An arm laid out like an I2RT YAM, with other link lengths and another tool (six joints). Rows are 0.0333 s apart.
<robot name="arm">
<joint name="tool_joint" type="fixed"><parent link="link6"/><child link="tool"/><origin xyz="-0.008 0.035 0.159" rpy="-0.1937 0 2.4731"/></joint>
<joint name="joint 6" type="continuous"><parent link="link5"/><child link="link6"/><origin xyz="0.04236 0 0.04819" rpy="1.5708 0 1.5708"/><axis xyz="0 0 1"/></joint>
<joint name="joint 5" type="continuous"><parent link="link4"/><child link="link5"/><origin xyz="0.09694 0.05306 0.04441" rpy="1.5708 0 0"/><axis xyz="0 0 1"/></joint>
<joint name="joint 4" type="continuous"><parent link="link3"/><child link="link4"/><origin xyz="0.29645 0.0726 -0.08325" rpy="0 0 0"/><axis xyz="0 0 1"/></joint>
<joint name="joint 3" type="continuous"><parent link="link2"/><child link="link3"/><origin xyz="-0.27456 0 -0.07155" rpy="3.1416 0 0"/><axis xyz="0 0 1"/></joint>
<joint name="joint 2" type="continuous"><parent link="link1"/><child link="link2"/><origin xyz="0.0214 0.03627 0.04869" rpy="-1.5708 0 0"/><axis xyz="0 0 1"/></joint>
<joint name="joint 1" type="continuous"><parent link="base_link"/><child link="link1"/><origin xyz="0 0 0.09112" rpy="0 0 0"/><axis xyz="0 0 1"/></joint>
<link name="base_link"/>
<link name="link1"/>
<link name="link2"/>
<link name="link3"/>
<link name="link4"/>
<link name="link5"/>
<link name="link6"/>
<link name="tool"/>
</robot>
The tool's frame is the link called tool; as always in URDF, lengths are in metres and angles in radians. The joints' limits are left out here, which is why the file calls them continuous.
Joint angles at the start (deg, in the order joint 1, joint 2, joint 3, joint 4, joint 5, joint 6):
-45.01 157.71 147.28 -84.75 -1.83 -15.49
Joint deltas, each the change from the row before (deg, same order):
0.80 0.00 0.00 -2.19 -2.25 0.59
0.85 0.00 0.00 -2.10 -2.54 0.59
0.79 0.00 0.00 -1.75 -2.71 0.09
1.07 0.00 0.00 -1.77 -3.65 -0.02
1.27 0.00 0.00 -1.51 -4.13 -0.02
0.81 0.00 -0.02 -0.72 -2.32 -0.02
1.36 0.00 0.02 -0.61 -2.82 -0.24
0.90 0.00 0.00 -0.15 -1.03 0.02
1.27 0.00 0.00 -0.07 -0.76 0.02
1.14 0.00 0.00 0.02 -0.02 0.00
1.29 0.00 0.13 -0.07 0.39 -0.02
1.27 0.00 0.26 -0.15 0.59 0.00
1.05 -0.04 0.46 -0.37 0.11 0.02
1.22 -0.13 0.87 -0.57 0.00 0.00
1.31 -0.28 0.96 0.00 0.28 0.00
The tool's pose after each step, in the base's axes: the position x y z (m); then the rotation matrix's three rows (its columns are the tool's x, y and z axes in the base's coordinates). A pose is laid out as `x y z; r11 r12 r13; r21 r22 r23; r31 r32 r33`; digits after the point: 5 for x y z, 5 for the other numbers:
0.37799 -0.34453 -0.02976; -0.14868 0.97762 0.14886; 0.97820 0.12333 0.16707; 0.14497 0.17045 -0.97464
0.38178 -0.32493 -0.02623; -0.14730 0.97745 0.15130; 0.96871 0.11167 0.22166; 0.19976 0.17922 -0.96332
0.38638 -0.30689 -0.02240; -0.15295 0.97536 0.15899; 0.95578 0.10511 0.27464; 0.25116 0.19396 -0.94831
0.39425 -0.28478 -0.01719; -0.16360 0.97089 0.17494; 0.93605 0.09677 0.33830; 0.31153 0.21910 -0.92463
0.40464 -0.26114 -0.01097; -0.17744 0.96429 0.19661; 0.91114 0.08546 0.40315; 0.37195 0.25068 -0.89377
0.41101 -0.24761 -0.00730; -0.18705 0.95999 0.20842; 0.89553 0.07943 0.43786; 0.40378 0.26854 -0.87455
0.42096 -0.22946 -0.00280; -0.20959 0.95223 0.22209; 0.87447 0.08093 0.47829; 0.43747 0.29446 -0.84966
0.42629 -0.21996 -0.00118; -0.22239 0.94887 0.22403; 0.86542 0.08630 0.49356; 0.44899 0.30364 -0.84036
0.43249 -0.20844 -0.00002; -0.24098 0.94519 0.22032; 0.85623 0.10016 0.50680; 0.45695 0.31077 -0.83344
0.43667 -0.19980 -0.00004; -0.25810 0.94288 0.21064; 0.85125 0.11883 0.51112; 0.45690 0.31123 -0.83330
0.44042 -0.19102 0.00001; -0.27788 0.94045 0.19581; 0.84737 0.14395 0.51112; 0.45250 0.30796 -0.83691
0.44370 -0.18293 0.00041; -0.29733 0.93767 0.17993; 0.84438 0.17028 0.50796; 0.44566 0.30296 -0.84238
0.44705 -0.17522 0.00286; -0.31330 0.93410 0.17117; 0.83995 0.18847 0.50888; 0.44308 0.30321 -0.84365
0.45182 -0.16632 0.00795; -0.33398 0.92789 0.16579; 0.83474 0.20946 0.50925; 0.43780 0.30847 -0.84450
0.45899 -0.15888 0.01320; -0.36118 0.91730 0.16765; 0.83267 0.23632 0.50081; 0.41978 0.32048 -0.84916

